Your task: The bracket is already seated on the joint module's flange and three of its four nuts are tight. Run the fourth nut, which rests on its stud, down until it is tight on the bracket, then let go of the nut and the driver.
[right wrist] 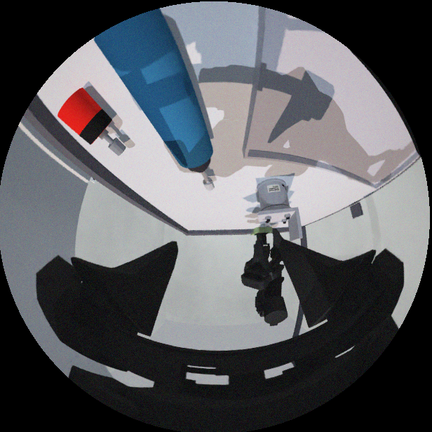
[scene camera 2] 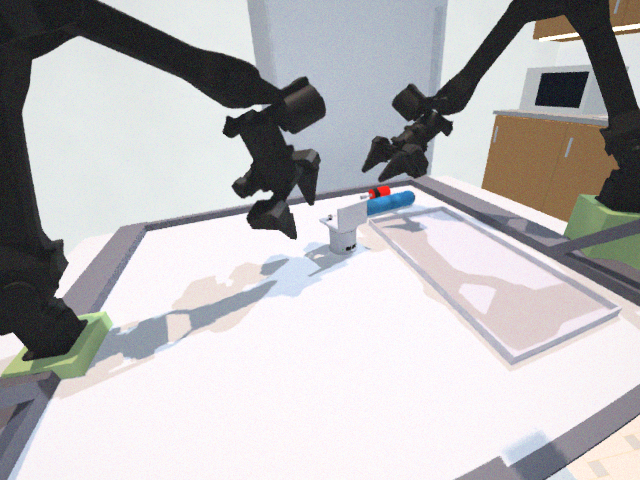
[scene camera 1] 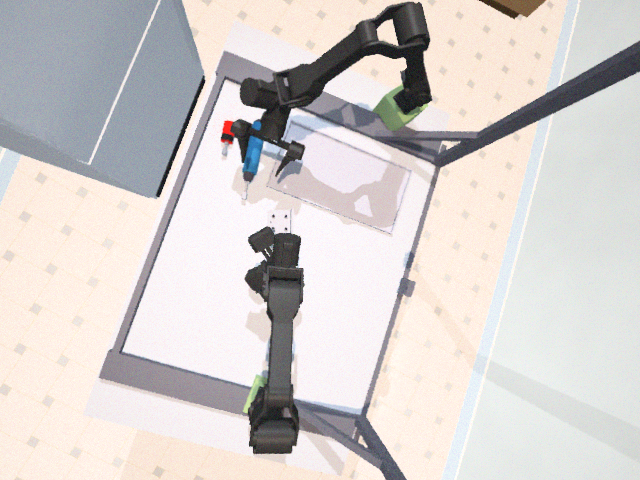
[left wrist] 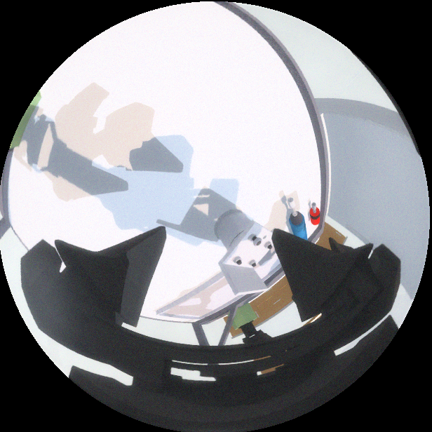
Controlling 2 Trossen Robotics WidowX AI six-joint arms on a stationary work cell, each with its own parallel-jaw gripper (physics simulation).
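Frame: origin at the left arm's base, x ahead, y left, z up, level; millimetres.
Seen in the pictures: left gripper, between the fingertips: [scene camera 2: 303, 221]; right gripper, between the fingertips: [scene camera 2: 370, 176] [scene camera 1: 259, 169]; left arm's base, origin of its link: [scene camera 2: 57, 340]; right arm's base, origin of its link: [scene camera 2: 621, 205] [scene camera 1: 406, 100].
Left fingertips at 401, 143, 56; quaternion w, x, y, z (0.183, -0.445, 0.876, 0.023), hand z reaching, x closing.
Observation:
Pixels of each thing's top centre, then the offset from my left fingertips to it, as dx, dy, dz. "pt": a spot on its surface instead.
- upright grey joint module, centre of its top: [scene camera 2: 342, 216] +82, +15, -9
- blue driver, a spot on its surface: [scene camera 2: 390, 202] [scene camera 1: 260, 151] pt +257, +147, -55
- short red driver, centre of its top: [scene camera 2: 374, 189] [scene camera 1: 226, 136] +254, +250, -50
- shallow rimmed tray, centre of its top: [scene camera 2: 466, 252] [scene camera 1: 342, 177] +293, -109, -68
The white bracket [scene camera 1: 279, 221] [scene camera 2: 352, 214] [left wrist: 243, 280] sits on the upright grey joint module [scene camera 2: 342, 241] [left wrist: 231, 225] [right wrist: 273, 194]. Several dark nuts show on its plate, one nut [left wrist: 256, 240] among them; which is loose I cannot tell. My left gripper [scene camera 1: 260, 259] [scene camera 2: 303, 220] [left wrist: 220, 233] is open and empty, above and beside the bracket. My right gripper [scene camera 1: 260, 168] [scene camera 2: 372, 175] [right wrist: 230, 246] is open and tilted, above the blue driver [scene camera 1: 253, 149] [scene camera 2: 390, 202] [left wrist: 298, 225] [right wrist: 165, 90], which lies on the table. In scene camera 1 its fingers appear either side of the driver.
A short red driver [scene camera 1: 227, 132] [scene camera 2: 379, 192] [left wrist: 314, 215] [right wrist: 82, 111] lies beside the blue one. A shallow rimmed tray [scene camera 1: 330, 210] [scene camera 2: 566, 335] [right wrist: 310, 161] lies on the other side of it. A dark frame edges the table, and a grey cabinet [scene camera 1: 77, 93] stands past its left edge in scene camera 1.

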